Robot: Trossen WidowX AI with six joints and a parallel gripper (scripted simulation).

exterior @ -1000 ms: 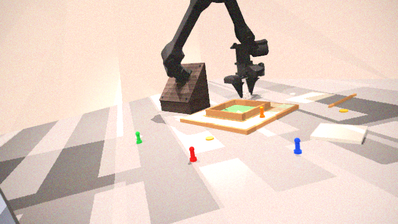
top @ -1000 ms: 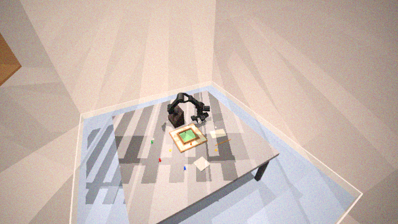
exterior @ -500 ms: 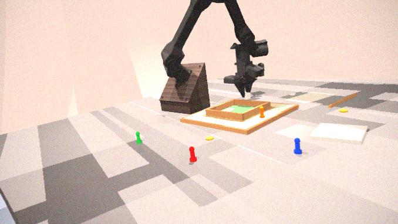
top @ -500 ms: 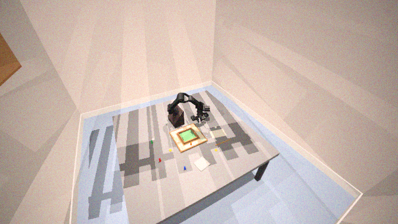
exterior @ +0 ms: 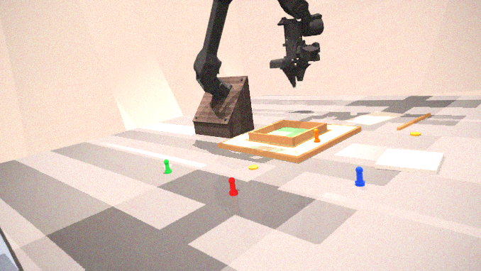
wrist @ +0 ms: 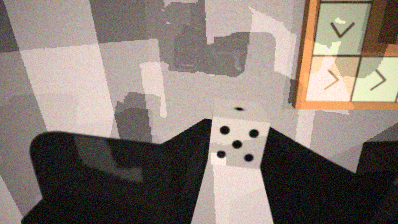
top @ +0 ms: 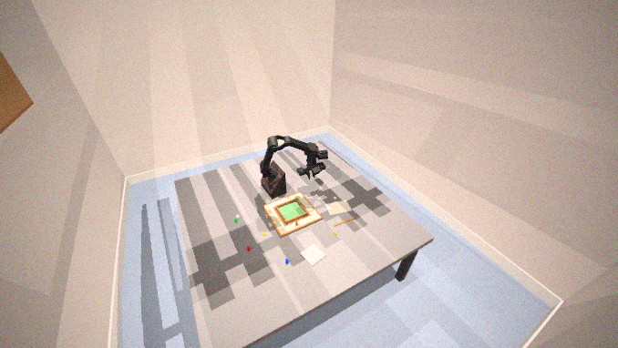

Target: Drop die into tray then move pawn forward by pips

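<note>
Right now my gripper tip is 250 mm short of the orange pawn, 210 mm to the left of it and 90 mm above it. Also, from my gripper tip: wooden stick: 340 mm ahead, 80 mm to the left, 110 mm below; then white die: right at my gripper tip; then green tray floor: 130 mm ahead, 200 mm to the right, 110 mm below.
</note>
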